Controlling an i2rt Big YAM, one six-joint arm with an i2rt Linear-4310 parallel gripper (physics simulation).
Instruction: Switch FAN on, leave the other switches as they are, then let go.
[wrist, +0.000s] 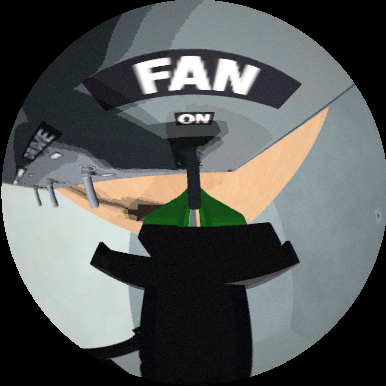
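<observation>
The FAN switch lever, dark and thin, stands out from the grey panel below the small ON label and the large FAN label. Its tip reaches down between the green fingertips. My gripper is shut on the FAN switch lever, with a fingertip on each side of it. Whether the lever tilts towards ON is hard to tell from this angle. The lever's base is in dark shadow.
Several grey levers of other switches stand out at the left, the nearest lever being the largest in view. The partly shadowed DRIVE label is above them. A wooden surface shows behind the panel's edge.
</observation>
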